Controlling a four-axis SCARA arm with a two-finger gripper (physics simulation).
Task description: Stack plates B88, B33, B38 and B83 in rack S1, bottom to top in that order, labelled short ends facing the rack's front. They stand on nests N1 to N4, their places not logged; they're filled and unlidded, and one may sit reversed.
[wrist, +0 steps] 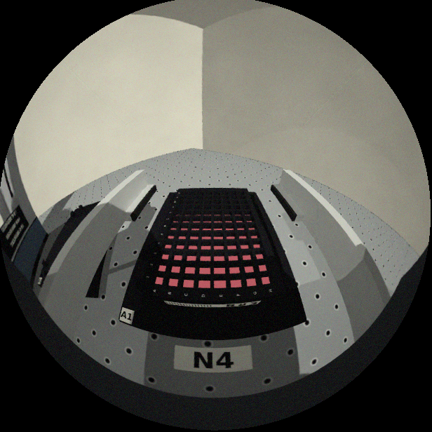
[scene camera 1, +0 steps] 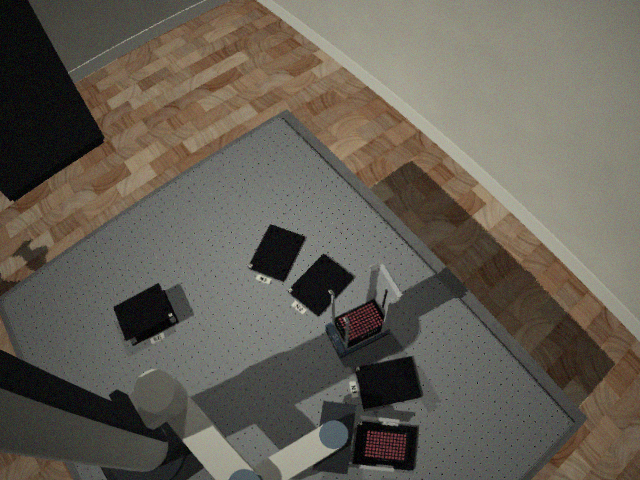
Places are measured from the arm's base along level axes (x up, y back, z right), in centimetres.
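Pixels of known places: gripper, fingertip midpoint: point(scene camera 1: 396, 445); arm's base, link origin: point(scene camera 1: 146, 446).
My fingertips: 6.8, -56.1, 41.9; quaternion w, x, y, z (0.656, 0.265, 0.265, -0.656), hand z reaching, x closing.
Note:
Ahead of a thing's pixels: the offset from my fingertips to its middle, as dx, dy, dz. "spot": to the spot under its first point. Level surfaces: height alone.
A black plate with pink-filled wells {-3.6, +1.6, -1.8} point(scene camera 1: 385, 445) point(wrist: 219, 270) sits on nest N4 point(wrist: 215, 327). Its labelled short end faces the N4 tag; the label is too foreshortened to read surely. My gripper point(scene camera 1: 383, 443) point(wrist: 213, 176) is partly open, one finger along each long side of this plate, with gaps between pads and plate. Rack S1 {spot: -0.6, -5.9, -32.7} point(scene camera 1: 336, 341) point(wrist: 31, 247) holds a filled plate {+2.9, -14.2, -32.1} point(scene camera 1: 360, 321) point(wrist: 14, 226) on top; plates below it cannot be made out. Nests N1 {-4.4, -10.0, -67.8} point(scene camera 1: 277, 253), N2 {-4.4, -14.2, -50.7} point(scene camera 1: 321, 284) and N3 {-4.4, -10.3, -15.1} point(scene camera 1: 390, 382) point(wrist: 70, 235) carry no plate.
The rack's uprights and tall pale back panel {spot: +23.6, -20.5, -30.9} point(scene camera 1: 388, 281) rise between N2 and N3. Another black fixture {-2.0, +34.6, -74.6} point(scene camera 1: 146, 314) with a small tag stands at the left of the perforated table {dx -5.5} point(scene camera 1: 217, 222). The arm's column and links cross the lower left of the scene view.

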